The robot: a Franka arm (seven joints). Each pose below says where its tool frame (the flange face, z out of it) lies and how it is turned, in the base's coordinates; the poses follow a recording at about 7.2 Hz.
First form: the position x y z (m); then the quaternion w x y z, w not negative.
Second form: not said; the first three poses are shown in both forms.
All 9 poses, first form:
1: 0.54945 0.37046 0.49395 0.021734 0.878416 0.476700 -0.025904
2: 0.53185 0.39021 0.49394 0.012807 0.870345 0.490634 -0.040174
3: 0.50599 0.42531 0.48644 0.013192 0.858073 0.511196 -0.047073
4: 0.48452 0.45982 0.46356 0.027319 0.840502 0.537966 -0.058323
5: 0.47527 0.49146 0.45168 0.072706 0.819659 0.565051 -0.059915
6: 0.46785 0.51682 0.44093 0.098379 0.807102 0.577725 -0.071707
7: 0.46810 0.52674 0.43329 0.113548 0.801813 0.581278 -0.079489
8: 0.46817 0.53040 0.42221 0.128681 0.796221 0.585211 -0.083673
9: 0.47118 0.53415 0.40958 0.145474 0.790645 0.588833 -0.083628
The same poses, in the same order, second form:
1:
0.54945 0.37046 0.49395
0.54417 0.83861 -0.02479
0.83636 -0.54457 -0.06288
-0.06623 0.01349 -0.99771

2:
0.53185 0.39021 0.49394
0.51533 0.85507 -0.05736
0.85301 -0.51823 -0.06171
-0.08250 -0.01713 -0.99644

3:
0.50599 0.42531 0.48644
0.47293 0.87853 -0.06730
0.87604 -0.47701 -0.07077
-0.09427 -0.02549 -0.99522

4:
0.48452 0.45982 0.46356
0.41438 0.90751 -0.06865
0.90114 -0.41969 -0.10868
-0.12743 -0.01683 -0.99170

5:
0.47527 0.49146 0.45168
0.35425 0.93501 -0.01605
0.91759 -0.35086 -0.18690
-0.18039 0.05148 -0.98225

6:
0.46785 0.51682 0.44093
0.32218 0.94667 -0.00208
0.91846 -0.31311 -0.24166
-0.22942 0.07595 -0.97036

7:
0.46810 0.52674 0.43329
0.31159 0.95020 0.00454
0.91410 -0.29845 -0.27450
-0.25948 0.08968 -0.96158

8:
0.46817 0.53040 0.42221
0.30105 0.95345 0.01737
0.91038 -0.28194 -0.30285
-0.28386 0.10698 -0.95288

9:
0.47118 0.53415 0.40958
0.29256 0.95545 0.03908
0.90678 -0.26423 -0.32852
-0.30356 0.13155 -0.94369

